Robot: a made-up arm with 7 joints.
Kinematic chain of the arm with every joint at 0, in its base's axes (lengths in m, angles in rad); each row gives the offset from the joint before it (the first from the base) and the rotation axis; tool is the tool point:
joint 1: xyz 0 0 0 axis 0 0.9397 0.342
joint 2: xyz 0 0 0 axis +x
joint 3: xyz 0 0 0 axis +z
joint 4: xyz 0.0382 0 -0.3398 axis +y
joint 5: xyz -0.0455 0 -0.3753 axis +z
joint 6: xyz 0 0 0 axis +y
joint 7: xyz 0 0 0 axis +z
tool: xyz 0 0 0
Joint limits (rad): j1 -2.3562..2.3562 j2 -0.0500..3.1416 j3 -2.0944..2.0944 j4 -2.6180..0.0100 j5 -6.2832..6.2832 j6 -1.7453..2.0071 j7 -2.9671..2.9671
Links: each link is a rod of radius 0.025 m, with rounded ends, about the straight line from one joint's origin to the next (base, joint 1, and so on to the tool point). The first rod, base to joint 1, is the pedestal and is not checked.
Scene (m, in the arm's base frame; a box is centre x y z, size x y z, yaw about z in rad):
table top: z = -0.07
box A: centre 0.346 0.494 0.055 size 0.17 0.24 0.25 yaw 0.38
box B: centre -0.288 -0.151 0 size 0.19 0.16 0.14 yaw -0.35
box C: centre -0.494 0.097 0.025 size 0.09 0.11 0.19 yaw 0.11
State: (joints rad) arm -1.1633 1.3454 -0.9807 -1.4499 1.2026 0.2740 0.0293
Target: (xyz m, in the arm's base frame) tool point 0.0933 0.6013 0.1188
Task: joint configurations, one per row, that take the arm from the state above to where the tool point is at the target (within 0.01 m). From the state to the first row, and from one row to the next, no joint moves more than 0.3 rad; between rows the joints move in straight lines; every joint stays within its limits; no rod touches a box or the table.
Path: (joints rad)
1: -1.4615 1.6292 -1.0841 -1.5256 1.2411 0.1075 0.2147
2: -1.7598 1.9130 -1.1875 -1.6013 1.2796 -0.0590 0.4001
3: -2.0580 2.1967 -1.2908 -1.6770 1.3181 -0.2255 0.5855
4: -2.3562 2.4805 -1.3942 -1.7527 1.3566 -0.3920 0.7709
5: -2.0699 2.4608 -1.4393 -1.6624 1.3258 -0.2588 0.6226
6: -1.7836 2.4410 -1.4843 -1.5720 1.2950 -0.1256 0.4743
7: -1.4972 2.4213 -1.5294 -1.4816 1.2642 0.0076 0.3259
8: -1.2109 2.4016 -1.5744 -1.3912 1.2334 0.1408 0.1776
9: -0.9246 2.3818 -1.6195 -1.3008 1.2026 0.2740 0.0293

